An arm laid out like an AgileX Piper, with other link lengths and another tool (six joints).
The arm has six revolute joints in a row. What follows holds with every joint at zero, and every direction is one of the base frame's.
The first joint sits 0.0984 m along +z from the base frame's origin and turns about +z.
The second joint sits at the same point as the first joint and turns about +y.
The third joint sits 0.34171 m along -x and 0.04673 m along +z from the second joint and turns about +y.
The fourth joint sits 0.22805 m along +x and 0.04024 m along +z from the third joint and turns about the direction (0.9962, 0, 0.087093).
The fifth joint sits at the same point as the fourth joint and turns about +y.
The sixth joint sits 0.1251 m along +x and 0.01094 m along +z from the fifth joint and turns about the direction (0.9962, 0, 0.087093).
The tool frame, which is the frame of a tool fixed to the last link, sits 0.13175 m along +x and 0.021 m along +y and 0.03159 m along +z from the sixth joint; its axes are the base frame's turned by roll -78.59, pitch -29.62 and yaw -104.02 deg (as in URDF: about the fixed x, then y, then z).
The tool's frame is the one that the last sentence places.
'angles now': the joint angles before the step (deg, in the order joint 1, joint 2, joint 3, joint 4, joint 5, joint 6). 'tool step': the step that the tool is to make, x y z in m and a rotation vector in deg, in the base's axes. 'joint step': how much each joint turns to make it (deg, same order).
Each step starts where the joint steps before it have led.
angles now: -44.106 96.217 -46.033 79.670 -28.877 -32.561
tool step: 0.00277 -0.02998 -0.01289 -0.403 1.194 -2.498
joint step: -1.748 5.706 -4.557 -0.833 -1.419 0.670
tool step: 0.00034 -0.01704 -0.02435 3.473 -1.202 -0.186
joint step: -3.430 3.650 -2.432 -0.913 4.589 0.847
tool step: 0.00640 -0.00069 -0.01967 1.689 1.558 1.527
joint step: -0.102 2.405 -0.339 -1.273 1.042 -0.002
